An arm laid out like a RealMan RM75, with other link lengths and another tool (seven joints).
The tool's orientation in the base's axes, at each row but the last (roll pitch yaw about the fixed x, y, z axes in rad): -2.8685 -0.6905 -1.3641; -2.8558 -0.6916 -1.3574; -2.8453 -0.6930 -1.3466; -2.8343 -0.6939 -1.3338; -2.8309 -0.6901 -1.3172; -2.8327 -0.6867 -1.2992
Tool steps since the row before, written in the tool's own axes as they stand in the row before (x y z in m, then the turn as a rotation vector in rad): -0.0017 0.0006 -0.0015 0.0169 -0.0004 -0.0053; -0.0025 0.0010 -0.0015 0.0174 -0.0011 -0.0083; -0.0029 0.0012 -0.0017 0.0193 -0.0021 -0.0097; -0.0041 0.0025 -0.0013 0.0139 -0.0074 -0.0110; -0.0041 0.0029 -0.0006 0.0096 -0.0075 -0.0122; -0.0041 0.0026 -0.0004 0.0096 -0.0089 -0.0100
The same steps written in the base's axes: -0.0014 0.0019 -0.0001 0.0010 -0.0097 0.0148; -0.0019 0.0023 -0.0007 0.0005 -0.0082 0.0175; -0.0023 0.0026 -0.0009 0.0011 -0.0085 0.0199; -0.0035 0.0027 -0.0023 0.0042 -0.0016 0.0187; -0.0036 0.0021 -0.0029 0.0029 0.0023 0.0168; -0.0033 0.0021 -0.0029 0.0052 0.0018 0.0155
